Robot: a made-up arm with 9 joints.
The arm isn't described. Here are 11 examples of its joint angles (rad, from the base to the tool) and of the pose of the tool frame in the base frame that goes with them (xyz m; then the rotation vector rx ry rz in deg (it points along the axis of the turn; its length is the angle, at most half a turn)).
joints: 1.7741 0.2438 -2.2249 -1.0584 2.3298 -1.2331 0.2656 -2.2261 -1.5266
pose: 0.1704 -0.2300 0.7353 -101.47 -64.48 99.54
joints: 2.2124 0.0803 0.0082 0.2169 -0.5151 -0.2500 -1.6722 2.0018 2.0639
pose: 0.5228 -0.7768 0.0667 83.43 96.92 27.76
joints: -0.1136 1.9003 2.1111 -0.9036 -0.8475 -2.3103 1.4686 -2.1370 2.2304
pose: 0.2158 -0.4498 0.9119 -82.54 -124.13 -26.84
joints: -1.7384 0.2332 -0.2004 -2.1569 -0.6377 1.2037 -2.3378 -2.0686 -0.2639
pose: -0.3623 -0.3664 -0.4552 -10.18 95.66 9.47
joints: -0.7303 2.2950 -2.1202 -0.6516 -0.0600 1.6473 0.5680 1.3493 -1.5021
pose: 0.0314 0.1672 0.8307 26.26 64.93 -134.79
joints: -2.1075 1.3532 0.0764 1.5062 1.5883 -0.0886 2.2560 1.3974 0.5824
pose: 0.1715 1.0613 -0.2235 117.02 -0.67 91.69
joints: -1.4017 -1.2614 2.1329 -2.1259 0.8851 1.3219 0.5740 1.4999 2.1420
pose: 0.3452 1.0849 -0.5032 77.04 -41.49 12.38
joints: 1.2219 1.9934 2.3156 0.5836 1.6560 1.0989 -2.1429 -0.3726 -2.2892
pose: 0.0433 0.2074 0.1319 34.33 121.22 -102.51
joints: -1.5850 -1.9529 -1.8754 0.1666 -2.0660 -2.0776 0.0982 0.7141 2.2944
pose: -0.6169 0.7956 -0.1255 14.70 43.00 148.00
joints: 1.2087 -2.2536 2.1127 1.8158 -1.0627 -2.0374 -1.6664 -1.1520 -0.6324
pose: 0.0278 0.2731 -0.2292 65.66 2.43 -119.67
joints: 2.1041 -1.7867 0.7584 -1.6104 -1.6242 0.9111 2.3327 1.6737 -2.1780
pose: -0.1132 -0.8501 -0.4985 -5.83 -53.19 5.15
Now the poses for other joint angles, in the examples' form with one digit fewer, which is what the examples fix.
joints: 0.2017 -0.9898 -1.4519 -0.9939 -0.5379 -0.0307 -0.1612 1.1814 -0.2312
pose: -0.771 0.270 0.843 -51.3 -66.1 22.5
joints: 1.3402 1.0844 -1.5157 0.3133 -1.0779 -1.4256 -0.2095 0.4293 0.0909
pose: 0.459 -0.717 1.099 -68.2 -5.4 -67.4
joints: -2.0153 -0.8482 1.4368 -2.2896 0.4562 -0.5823 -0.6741 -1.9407 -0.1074
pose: -0.179 0.586 -1.112 15.9 -15.0 -53.8
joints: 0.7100 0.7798 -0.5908 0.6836 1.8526 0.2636 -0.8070 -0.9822 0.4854
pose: 0.435 -1.122 0.617 -51.0 157.5 20.3
